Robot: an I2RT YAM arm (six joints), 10 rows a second.
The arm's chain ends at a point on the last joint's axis. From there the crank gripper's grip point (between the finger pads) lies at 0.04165 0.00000 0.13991 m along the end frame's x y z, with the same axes.
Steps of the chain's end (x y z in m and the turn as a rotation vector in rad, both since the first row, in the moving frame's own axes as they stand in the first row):
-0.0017 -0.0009 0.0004 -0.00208 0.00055 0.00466
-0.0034 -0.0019 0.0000 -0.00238 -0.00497 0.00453
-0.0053 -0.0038 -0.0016 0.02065 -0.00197 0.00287
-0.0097 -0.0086 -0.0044 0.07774 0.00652 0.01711
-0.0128 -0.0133 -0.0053 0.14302 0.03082 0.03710
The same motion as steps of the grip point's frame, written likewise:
-0.0016 -0.0004 0.0004 -0.00208 0.00055 0.00466
-0.0041 -0.0014 0.0002 -0.00238 -0.00497 0.00453
-0.0056 -0.0066 -0.0015 0.02065 -0.00197 0.00287
-0.0087 -0.0187 -0.0051 0.07774 0.00652 0.01711
-0.0082 -0.0315 -0.0080 0.14302 0.03082 0.03710

